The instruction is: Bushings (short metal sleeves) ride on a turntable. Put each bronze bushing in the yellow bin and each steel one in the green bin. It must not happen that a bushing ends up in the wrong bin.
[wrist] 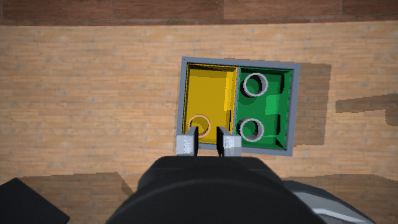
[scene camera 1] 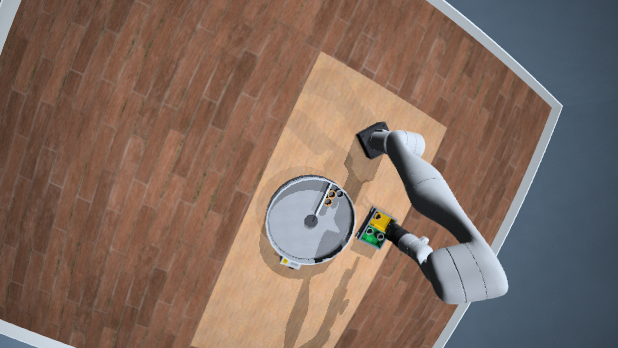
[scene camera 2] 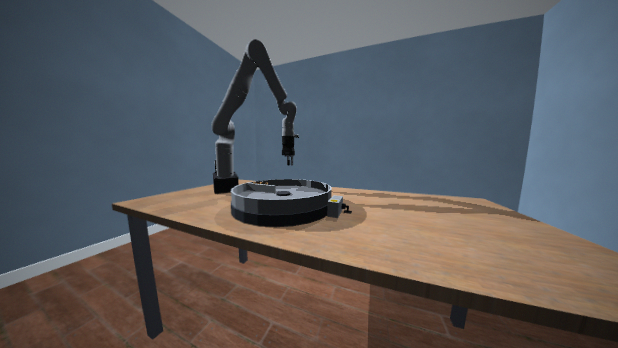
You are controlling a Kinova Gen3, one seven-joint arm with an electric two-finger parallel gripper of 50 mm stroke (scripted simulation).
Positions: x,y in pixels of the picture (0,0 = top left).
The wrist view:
my gripper: 207,137
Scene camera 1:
turntable: 294,227
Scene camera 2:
turntable: 283,192
